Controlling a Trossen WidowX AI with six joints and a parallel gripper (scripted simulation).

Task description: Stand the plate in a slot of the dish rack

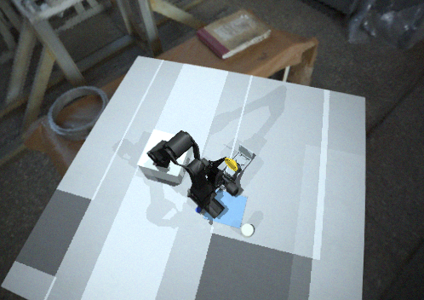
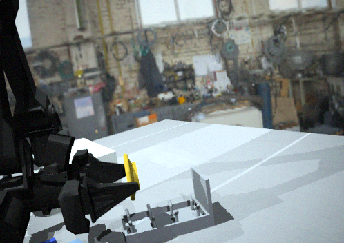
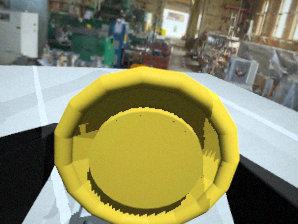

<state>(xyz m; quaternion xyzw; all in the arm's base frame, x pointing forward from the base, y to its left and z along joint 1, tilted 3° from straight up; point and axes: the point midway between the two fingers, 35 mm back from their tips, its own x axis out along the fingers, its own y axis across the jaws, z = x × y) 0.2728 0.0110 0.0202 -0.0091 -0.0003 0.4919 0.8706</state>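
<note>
The dish rack lies 70 mm below my gripper tip, 30 mm to the left of it and 10 mm ahead of it. From my gripper tip the other things lie so: blue spoon (170 mm to the right, 100 mm behind, 90 mm below); light blue mat (160 mm to the right, 100 mm below); yellow plate (10 mm to the right).
</note>
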